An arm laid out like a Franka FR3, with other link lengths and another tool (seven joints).
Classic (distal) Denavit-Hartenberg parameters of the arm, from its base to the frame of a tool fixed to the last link. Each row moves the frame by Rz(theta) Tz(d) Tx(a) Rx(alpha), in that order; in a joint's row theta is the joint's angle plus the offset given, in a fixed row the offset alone. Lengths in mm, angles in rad.
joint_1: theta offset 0  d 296.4  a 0  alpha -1.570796
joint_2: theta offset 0  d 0  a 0  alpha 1.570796
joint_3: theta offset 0  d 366.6  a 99.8  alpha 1.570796
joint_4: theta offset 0  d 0  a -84.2  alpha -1.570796
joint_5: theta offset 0  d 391.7  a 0  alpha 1.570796
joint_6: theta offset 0  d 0  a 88  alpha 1.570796
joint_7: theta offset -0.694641  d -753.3  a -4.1  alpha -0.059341
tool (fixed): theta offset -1.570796  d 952.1  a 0  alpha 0
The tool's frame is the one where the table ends.
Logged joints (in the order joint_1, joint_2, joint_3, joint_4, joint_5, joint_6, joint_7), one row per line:
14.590 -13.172 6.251 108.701 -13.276 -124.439 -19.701
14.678 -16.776 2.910 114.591 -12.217 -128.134 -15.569
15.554 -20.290 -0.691 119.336 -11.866 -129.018 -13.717
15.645 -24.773 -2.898 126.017 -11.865 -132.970 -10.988
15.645 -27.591 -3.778 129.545 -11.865 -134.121 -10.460
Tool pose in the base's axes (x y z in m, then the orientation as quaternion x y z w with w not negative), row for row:
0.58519 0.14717 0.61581 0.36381 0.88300 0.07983 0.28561
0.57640 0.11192 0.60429 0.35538 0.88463 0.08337 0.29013
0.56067 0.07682 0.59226 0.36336 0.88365 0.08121 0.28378
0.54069 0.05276 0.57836 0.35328 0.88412 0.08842 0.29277
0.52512 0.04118 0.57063 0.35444 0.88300 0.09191 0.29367
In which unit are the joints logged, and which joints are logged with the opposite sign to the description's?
The joints are logged in degrees. Opposite sign: joint_4, joint_6, joint_7.
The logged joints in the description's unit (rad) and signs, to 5 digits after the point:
0.25464 -0.22989 0.10910 -1.89719 -0.23171 2.17187 0.34385
0.25618 -0.29280 0.05079 -1.99999 -0.21323 2.23636 0.27173
0.27147 -0.35413 -0.01206 -2.08281 -0.20710 2.25179 0.23941
0.27306 -0.43237 -0.05058 -2.19941 -0.20708 2.32076 0.19178
0.27306 -0.48155 -0.06594 -2.26099 -0.20708 2.34085 0.18256

